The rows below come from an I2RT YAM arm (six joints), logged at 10 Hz.
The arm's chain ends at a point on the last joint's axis. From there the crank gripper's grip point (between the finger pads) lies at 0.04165 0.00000 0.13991 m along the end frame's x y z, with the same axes.
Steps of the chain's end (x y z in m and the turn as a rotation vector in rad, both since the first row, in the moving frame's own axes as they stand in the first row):
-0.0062 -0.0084 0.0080 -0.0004 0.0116 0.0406
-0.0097 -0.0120 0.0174 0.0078 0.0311 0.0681
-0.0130 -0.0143 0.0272 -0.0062 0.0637 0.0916
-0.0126 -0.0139 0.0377 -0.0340 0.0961 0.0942
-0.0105 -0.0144 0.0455 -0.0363 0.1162 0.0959
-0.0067 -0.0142 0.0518 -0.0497 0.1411 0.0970
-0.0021 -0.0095 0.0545 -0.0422 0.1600 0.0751
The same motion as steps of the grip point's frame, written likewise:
-0.0046 -0.0066 0.0075 -0.0004 0.0116 0.0406
-0.0054 -0.0101 0.0160 0.0078 0.0311 0.0681
-0.0044 -0.0092 0.0243 -0.0062 0.0637 0.0916
0.0002 -0.0047 0.0329 -0.0340 0.0961 0.0942
0.0050 -0.0047 0.0396 -0.0363 0.1162 0.0959
0.0120 -0.0025 0.0443 -0.0497 0.1411 0.0970
0.0193 0.0002 0.0459 -0.0422 0.1600 0.0751

